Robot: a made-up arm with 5 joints.
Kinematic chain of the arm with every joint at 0, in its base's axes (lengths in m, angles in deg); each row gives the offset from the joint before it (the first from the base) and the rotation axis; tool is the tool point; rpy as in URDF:
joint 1: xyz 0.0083 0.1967 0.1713 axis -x
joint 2: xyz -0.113 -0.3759 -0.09 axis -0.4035 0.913 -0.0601
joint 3: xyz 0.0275 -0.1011 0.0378 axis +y
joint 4: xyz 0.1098 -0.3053 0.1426 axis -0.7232 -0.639 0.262
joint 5: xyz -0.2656 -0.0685 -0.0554 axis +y
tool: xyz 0.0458 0.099 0.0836 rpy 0 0 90
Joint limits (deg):
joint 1: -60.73..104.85
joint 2: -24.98..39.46
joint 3: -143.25..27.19
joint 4: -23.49..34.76
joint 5: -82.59..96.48
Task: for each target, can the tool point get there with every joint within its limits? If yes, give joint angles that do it. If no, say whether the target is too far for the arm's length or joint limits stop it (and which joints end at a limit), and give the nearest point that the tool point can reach.
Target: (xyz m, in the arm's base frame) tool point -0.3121 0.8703 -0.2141
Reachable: no: joint limits stop it (at a limit: joint 1, joint 2, joint 4, joint 5) | nearest point -0.1540 0.2239 -0.6291 | short by 0.784 m
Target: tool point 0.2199 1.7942 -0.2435
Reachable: no: too far | nearest point 0.0060 0.6732 0.6893 | short by 1.474 m
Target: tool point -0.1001 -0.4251 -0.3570
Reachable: yes | joints -36.88 6.20 -45.70 29.52 79.49
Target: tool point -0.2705 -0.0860 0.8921
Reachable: yes | joints 72.46 1.50 -40.82 19.50 -24.12
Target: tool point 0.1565 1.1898 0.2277
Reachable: no: joint limits stop it (at a limit: joint 1, joint 2, joint 4, joint 5) | nearest point 0.0217 0.6704 0.6901 | short by 0.708 m
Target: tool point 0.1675 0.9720 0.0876
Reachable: no: joint limits stop it (at a limit: joint 1, joint 2, joint 4, joint 5) | nearest point 0.0372 0.6669 0.6913 | short by 0.689 m
